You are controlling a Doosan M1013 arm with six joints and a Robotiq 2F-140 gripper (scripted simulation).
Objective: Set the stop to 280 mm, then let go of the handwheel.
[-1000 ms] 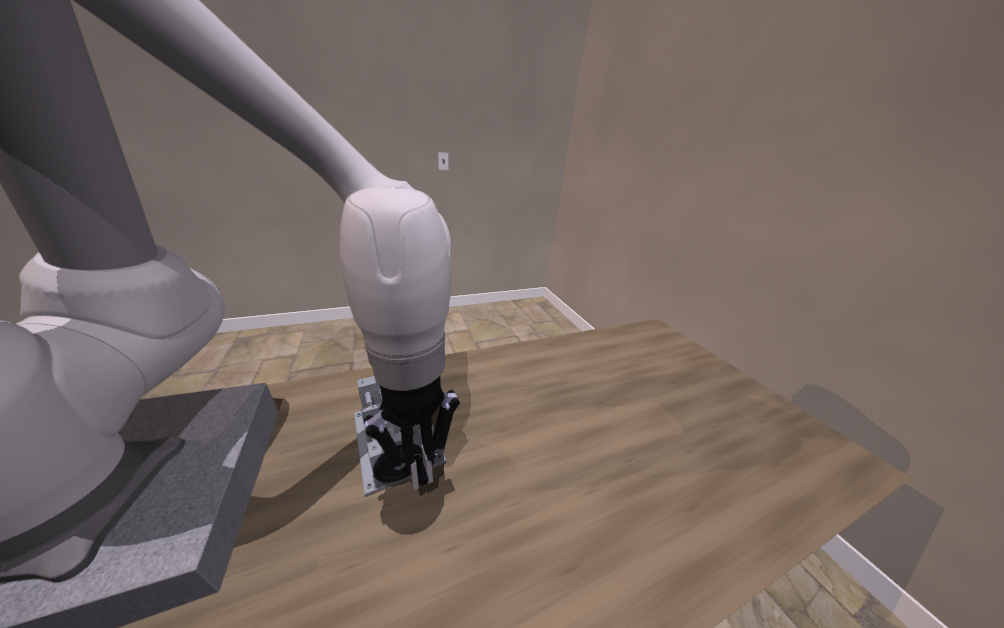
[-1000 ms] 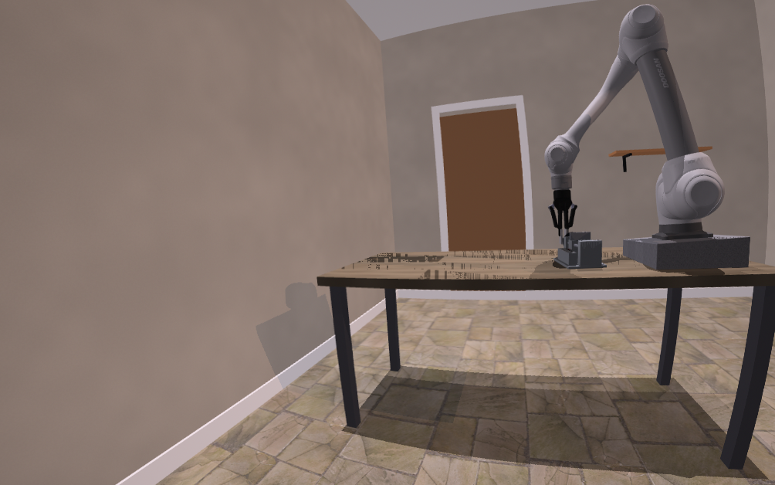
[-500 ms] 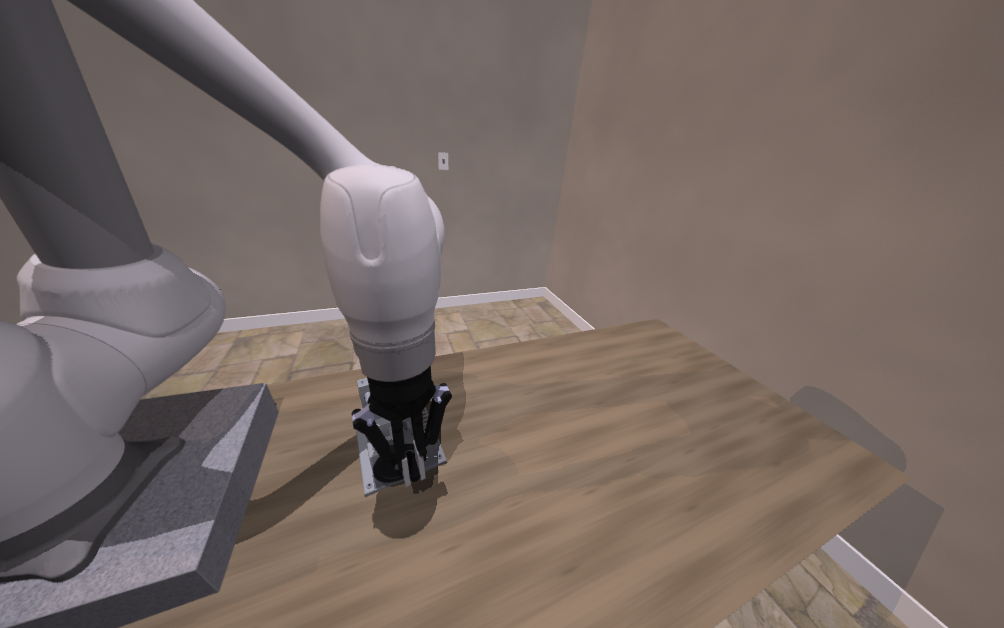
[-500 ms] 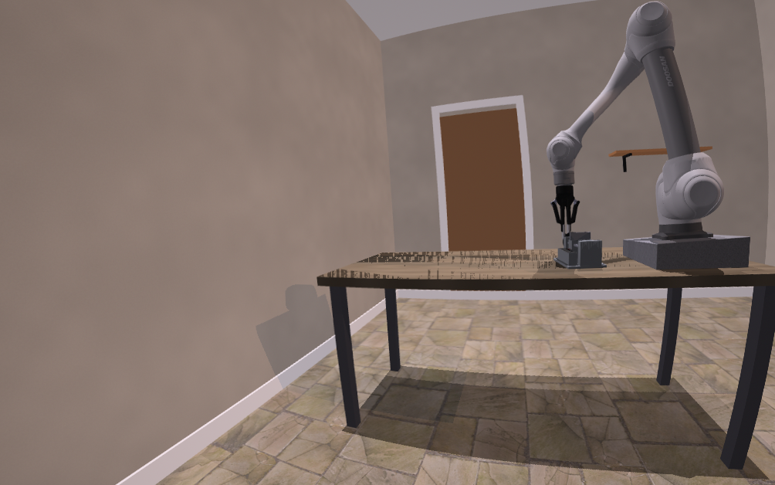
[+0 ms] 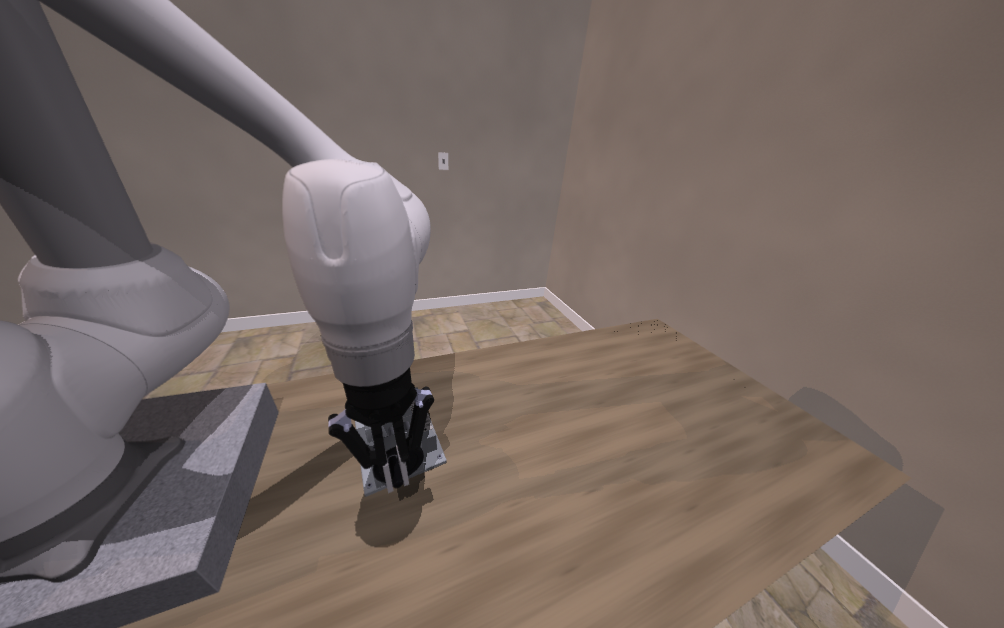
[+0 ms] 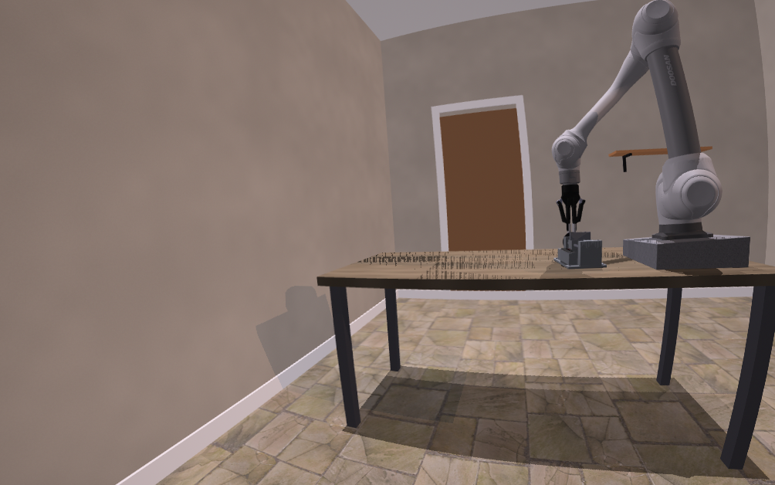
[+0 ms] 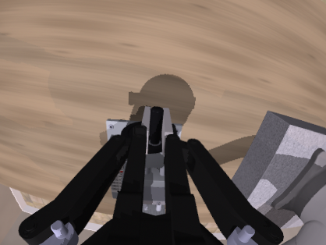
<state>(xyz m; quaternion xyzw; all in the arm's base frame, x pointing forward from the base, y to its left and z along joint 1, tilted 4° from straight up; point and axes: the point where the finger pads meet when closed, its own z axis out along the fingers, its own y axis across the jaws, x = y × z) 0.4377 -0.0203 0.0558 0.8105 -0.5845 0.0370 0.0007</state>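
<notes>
Now: the handwheel 20 mm to the left of my hand and 20 mm below it.
</notes>
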